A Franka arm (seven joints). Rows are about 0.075 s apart.
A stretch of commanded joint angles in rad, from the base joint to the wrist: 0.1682 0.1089 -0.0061 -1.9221 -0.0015 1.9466 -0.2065; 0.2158 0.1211 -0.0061 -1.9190 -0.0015 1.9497 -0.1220; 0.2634 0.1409 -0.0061 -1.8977 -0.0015 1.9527 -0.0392; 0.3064 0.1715 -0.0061 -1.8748 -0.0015 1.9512 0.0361; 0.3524 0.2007 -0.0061 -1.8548 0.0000 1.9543 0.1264; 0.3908 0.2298 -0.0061 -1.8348 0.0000 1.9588 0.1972; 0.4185 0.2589 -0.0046 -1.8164 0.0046 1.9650 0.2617
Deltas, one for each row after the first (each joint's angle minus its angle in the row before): 0.0476 0.0122 0.0000 0.0031 0.0000 0.0031 0.0845; 0.0476 0.0198 0.0000 0.0213 0.0000 0.0030 0.0828; 0.0430 0.0306 0.0000 0.0229 0.0000 -0.0015 0.0753; 0.0460 0.0292 0.0000 0.0200 0.0015 0.0031 0.0903; 0.0384 0.0291 0.0000 0.0200 0.0000 0.0045 0.0708; 0.0277 0.0291 0.0015 0.0184 0.0046 0.0062 0.0645
